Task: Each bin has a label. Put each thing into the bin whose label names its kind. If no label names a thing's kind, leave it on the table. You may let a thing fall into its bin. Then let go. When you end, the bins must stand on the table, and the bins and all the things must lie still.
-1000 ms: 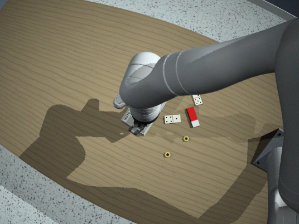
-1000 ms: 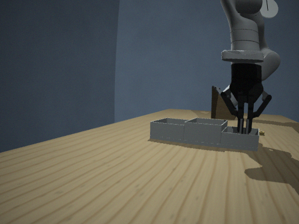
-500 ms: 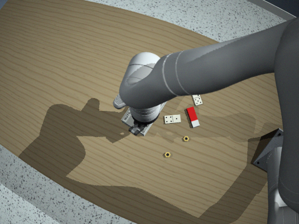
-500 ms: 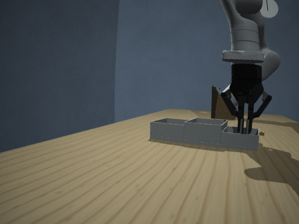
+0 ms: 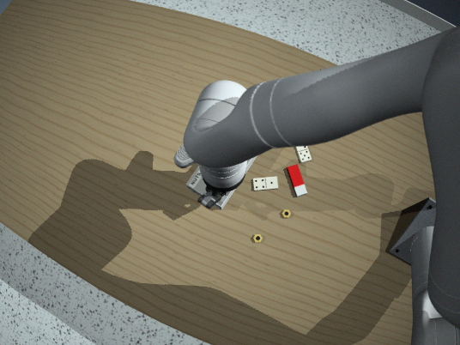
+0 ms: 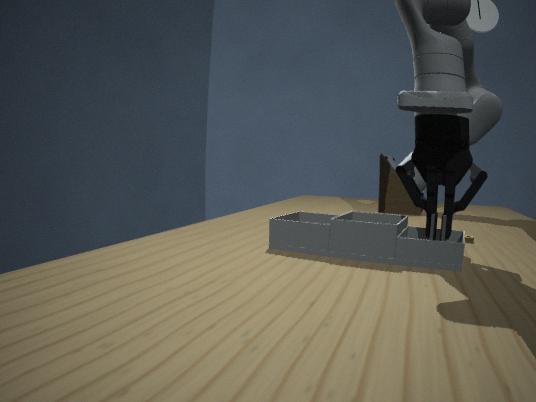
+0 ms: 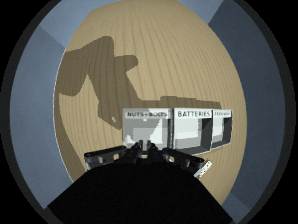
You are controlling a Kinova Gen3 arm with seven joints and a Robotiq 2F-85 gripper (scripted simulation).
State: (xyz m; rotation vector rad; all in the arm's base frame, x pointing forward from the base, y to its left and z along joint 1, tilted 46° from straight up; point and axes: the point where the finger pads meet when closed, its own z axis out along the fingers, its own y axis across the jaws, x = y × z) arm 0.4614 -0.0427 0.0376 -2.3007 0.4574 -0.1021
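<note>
Right now the white eraser is 140 mm behind my hand, 60 mm to the right of it and 30 mm below it.
</note>
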